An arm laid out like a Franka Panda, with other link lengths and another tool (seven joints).
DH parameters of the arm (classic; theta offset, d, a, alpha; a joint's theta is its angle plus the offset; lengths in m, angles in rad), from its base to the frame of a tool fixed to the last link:
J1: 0 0.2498 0 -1.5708
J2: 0 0 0 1.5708
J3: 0 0.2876 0.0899 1.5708
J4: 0 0 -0.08 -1.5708
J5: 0 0.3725 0 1.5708
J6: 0 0 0.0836 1.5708
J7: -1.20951 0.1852 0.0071 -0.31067
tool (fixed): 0 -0.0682 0 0
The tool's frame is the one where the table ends.
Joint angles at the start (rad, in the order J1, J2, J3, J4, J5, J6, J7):
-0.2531, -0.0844, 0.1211, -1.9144, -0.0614, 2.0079, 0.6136
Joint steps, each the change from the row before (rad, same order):
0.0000, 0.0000, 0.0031, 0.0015, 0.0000, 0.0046, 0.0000
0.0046, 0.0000, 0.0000, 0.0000, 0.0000, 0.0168, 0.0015
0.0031, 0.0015, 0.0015, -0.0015, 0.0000, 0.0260, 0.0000
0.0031, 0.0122, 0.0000, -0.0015, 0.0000, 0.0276, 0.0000
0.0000, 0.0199, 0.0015, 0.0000, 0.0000, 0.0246, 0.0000
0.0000, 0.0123, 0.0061, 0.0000, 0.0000, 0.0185, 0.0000
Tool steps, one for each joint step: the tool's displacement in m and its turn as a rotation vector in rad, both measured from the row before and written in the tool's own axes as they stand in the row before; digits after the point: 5 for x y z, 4 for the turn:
0.00165, -0.00052, -0.00136, -0.0033, 0.0060, -0.0012
0.00309, -0.00044, -0.00172, -0.0089, 0.0149, 0.0016
0.00383, -0.00031, -0.00085, -0.0121, 0.0204, 0.0017
0.00399, -0.00127, 0.00517, -0.0058, 0.0137, 0.0007
0.00357, -0.00188, 0.00930, -0.0001, 0.0064, -0.0001
0.00406, -0.00321, 0.00467, -0.0011, 0.0089, -0.0037

